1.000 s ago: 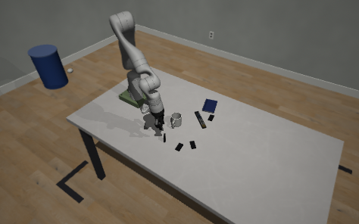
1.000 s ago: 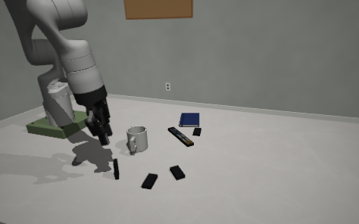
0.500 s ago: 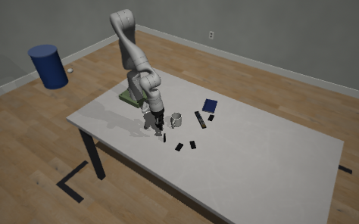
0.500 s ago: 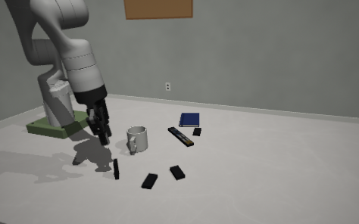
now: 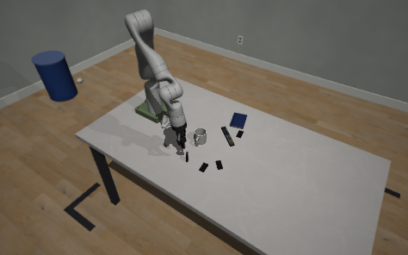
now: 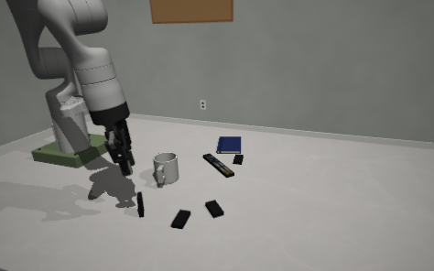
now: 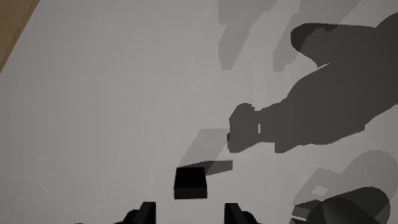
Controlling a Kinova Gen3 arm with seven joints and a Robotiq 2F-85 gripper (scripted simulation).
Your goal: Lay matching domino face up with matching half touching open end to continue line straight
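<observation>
Right now my hand is 10 mm short of the domino, 10 mm to the right of it and 110 mm above it. From my hand the other things lie so: blue book (90 mm ahead, 460 mm to the left, 130 mm below); white mug (10 mm behind, 170 mm to the left, 110 mm below).
</observation>
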